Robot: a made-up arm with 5 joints. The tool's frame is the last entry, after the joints. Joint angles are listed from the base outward.
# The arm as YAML. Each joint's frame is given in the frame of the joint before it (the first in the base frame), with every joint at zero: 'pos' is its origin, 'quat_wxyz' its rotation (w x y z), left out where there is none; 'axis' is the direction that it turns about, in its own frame. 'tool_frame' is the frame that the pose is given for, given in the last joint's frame.
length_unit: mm
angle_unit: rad
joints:
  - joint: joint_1
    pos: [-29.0, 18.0, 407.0]
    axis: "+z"
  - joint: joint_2
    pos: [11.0, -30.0, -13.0]
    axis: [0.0, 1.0, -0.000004]
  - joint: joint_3
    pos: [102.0, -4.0, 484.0]
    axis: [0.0, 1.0, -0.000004]
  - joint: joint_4
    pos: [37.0, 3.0, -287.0]
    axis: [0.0, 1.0, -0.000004]
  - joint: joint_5
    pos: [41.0, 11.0, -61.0]
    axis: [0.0, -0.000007, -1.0]
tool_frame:
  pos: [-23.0, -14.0, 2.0]
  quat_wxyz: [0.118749, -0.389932, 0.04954, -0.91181]
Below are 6 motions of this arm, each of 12 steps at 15 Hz.
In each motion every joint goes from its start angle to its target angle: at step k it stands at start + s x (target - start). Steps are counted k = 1, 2, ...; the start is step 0. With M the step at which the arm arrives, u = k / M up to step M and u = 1 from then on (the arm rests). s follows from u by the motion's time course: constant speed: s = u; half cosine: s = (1 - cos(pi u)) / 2; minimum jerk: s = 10 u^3 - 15 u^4 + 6 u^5.
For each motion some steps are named. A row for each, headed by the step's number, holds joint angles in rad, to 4 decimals.
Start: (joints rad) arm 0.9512 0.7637 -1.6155 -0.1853 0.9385
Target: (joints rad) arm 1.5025 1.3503 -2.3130 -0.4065 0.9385
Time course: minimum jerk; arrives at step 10
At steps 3, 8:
3: 1.0411 0.8594 -1.7292 -0.2214 0.9385
8: 1.4706 1.3163 -2.2726 -0.3937 0.9385

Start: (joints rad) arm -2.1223 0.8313 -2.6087 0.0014 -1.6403
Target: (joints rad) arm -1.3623 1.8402 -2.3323 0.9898 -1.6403
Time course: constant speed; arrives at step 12
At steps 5, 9, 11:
5: -1.8056 1.2517 -2.4935 0.4132 -1.6403
9: -1.5523 1.5880 -2.4014 0.7427 -1.6403
11: -1.4256 1.7561 -2.3553 0.9074 -1.6403

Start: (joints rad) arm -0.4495 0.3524 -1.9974 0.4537 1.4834
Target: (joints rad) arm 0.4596 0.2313 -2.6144 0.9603 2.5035
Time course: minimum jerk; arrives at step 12
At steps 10, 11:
10: 0.4273 0.2356 -2.5925 0.9423 2.4673
11: 0.4550 0.2319 -2.6113 0.9577 2.4983

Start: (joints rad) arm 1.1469 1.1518 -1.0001 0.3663 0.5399
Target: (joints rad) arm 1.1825 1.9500 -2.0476 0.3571 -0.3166
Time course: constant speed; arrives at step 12
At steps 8, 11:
8: 1.1706 1.6839 -1.6984 0.3602 -0.0311
11: 1.1795 1.8835 -1.9603 0.3579 -0.2452

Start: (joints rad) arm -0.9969 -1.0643 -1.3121 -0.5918 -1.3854
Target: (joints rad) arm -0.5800 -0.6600 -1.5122 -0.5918 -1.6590
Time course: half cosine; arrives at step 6
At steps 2, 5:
2: -0.8927 -0.9632 -1.3621 -0.5918 -1.4538
5: -0.6079 -0.6871 -1.4988 -0.5918 -1.6407

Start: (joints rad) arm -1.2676 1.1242 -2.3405 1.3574 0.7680
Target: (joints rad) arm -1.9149 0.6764 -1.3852 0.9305 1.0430
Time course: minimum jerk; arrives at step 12
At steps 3, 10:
3: -1.3346 1.0778 -2.2416 1.3132 0.7965
10: -1.8919 0.6923 -1.4191 0.9457 1.0332

